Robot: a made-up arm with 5 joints. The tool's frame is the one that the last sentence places.
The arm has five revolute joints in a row. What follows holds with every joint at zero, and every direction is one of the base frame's.
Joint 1 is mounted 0.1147 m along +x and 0.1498 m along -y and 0.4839 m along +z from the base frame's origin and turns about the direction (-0.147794, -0.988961, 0.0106).
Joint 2 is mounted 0.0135 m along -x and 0.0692 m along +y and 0.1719 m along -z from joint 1 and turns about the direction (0.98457, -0.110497, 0.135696).
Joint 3 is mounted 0.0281 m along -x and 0.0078 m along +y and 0.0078 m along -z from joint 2 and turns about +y.
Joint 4 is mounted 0.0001 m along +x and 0.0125 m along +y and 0.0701 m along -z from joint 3 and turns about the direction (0.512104, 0.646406, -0.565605).
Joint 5 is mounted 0.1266 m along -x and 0.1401 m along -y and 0.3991 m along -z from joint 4 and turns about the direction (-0.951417, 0.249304, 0.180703).
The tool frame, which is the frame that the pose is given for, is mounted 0.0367 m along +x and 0.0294 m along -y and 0.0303 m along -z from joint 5; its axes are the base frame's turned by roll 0.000, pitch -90.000 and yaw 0.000 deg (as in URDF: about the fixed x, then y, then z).
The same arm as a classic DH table. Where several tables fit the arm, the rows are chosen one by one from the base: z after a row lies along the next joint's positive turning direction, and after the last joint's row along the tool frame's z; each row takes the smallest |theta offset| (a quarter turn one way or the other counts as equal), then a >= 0, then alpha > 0; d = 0 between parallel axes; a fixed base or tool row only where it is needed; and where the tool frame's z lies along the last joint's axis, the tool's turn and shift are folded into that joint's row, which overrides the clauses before.
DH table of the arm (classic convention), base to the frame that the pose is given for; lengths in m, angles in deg. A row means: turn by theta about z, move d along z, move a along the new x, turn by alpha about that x. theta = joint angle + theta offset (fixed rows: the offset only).
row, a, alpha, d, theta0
base (fixed), 0.1356, 89.39, 0.4825, -8.5
joint 1, 0.1664, -91.99, 0.0613, -82.17
joint 2, 0.0039, -96.34, -0.0758, 1.76
joint 3, 0.047, 49.73, -0.027, 55.69
joint 4, 0.4332, -115.36, 0.1614, -40.26
joint 5, 0.0073, -17.93, -0.0818, -67.91
tool (fixed), 0, 0, 0.0918, -144.06

